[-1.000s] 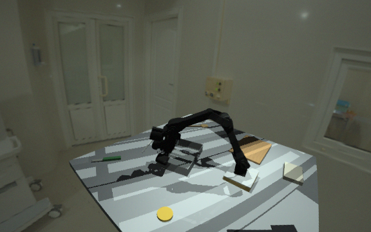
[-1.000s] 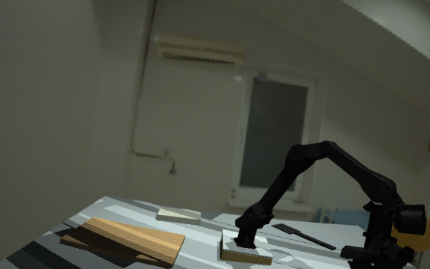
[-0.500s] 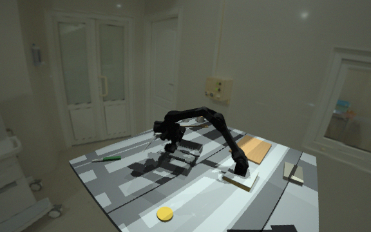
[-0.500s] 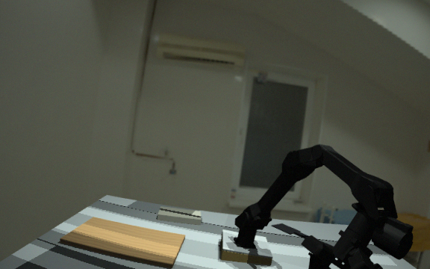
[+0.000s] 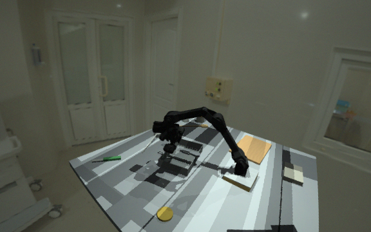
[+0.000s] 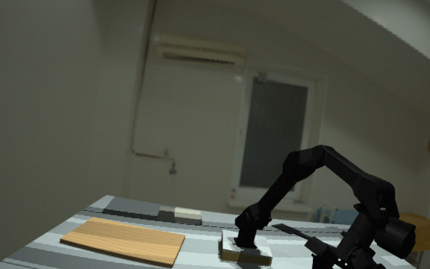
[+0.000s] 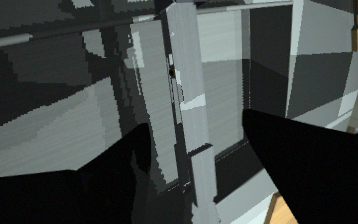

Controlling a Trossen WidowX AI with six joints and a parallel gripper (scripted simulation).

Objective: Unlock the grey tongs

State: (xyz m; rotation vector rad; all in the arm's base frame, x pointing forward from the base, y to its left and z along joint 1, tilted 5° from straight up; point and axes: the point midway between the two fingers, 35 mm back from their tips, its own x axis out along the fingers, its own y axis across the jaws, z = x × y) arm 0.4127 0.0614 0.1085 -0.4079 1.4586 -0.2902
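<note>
Right now my gripper tip is 70 mm above the roasting tin, 40 mm past it and 20 mm to the left of it. Also, from my gripper tip: yellow disc: 390 mm to the left, 190 mm behind, 80 mm below; black spatula: 620 mm behind, 250 mm to the left, 90 mm below; wooden board: 440 mm to the right, 440 mm behind, 90 mm below.
</note>
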